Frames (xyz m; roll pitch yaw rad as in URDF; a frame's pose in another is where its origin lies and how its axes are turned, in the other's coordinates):
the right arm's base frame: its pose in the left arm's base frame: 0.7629 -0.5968 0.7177 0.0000 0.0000 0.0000
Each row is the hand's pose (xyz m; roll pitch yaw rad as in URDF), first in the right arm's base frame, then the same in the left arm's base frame.
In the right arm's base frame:
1: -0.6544 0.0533 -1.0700 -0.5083 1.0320 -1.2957
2: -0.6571 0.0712 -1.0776 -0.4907 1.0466 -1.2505
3: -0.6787 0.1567 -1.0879 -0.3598 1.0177 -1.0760
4: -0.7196 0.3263 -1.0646 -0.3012 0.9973 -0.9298
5: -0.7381 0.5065 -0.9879 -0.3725 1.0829 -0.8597
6: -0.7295 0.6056 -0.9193 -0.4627 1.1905 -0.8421
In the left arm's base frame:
1: 0.1085 -0.5435 -0.3523 -0.5083 1.0320 -1.2957
2: 0.1058 -0.5256 -0.3599 -0.4907 1.0466 -1.2505
3: 0.0842 -0.4401 -0.3702 -0.3598 1.0177 -1.0760
4: 0.0433 -0.2705 -0.3469 -0.3012 0.9973 -0.9298
5: 0.0248 -0.0903 -0.2702 -0.3725 1.0829 -0.8597
6: 0.0334 0.0088 -0.2016 -0.4627 1.1905 -0.8421

